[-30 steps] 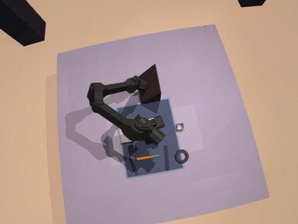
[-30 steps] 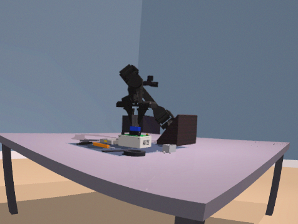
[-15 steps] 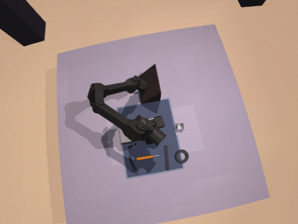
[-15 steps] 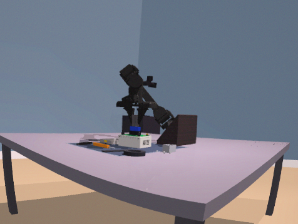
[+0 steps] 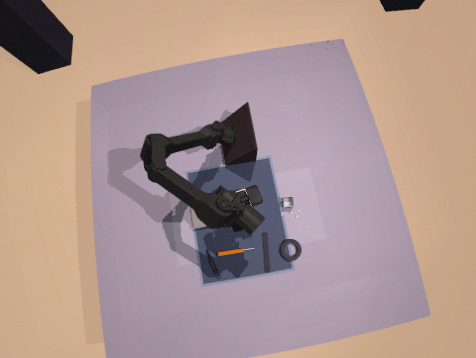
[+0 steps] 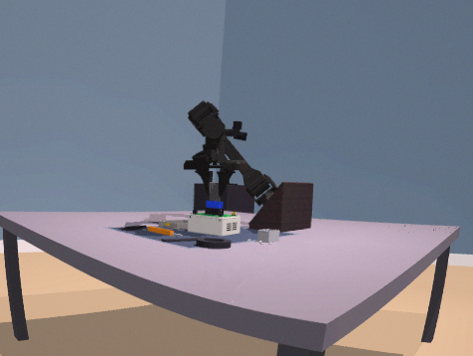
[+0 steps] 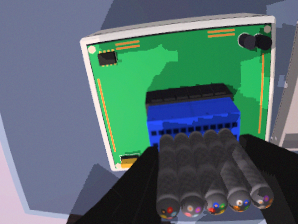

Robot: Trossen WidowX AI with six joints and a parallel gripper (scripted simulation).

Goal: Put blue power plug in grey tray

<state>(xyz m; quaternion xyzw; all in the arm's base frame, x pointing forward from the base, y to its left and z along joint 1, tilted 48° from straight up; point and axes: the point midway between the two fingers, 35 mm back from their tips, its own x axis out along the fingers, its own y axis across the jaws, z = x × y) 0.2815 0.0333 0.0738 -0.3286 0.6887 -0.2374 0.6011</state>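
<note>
Right now the blue power plug is 20 mm below my gripper tip. From my gripper tip the other things lie so: black bar (190 mm ahead, 90 mm to the left, 110 mm below); grey tray (140 mm to the right, 110 mm below); dark blue mat (50 mm ahead, 110 mm below).
</note>
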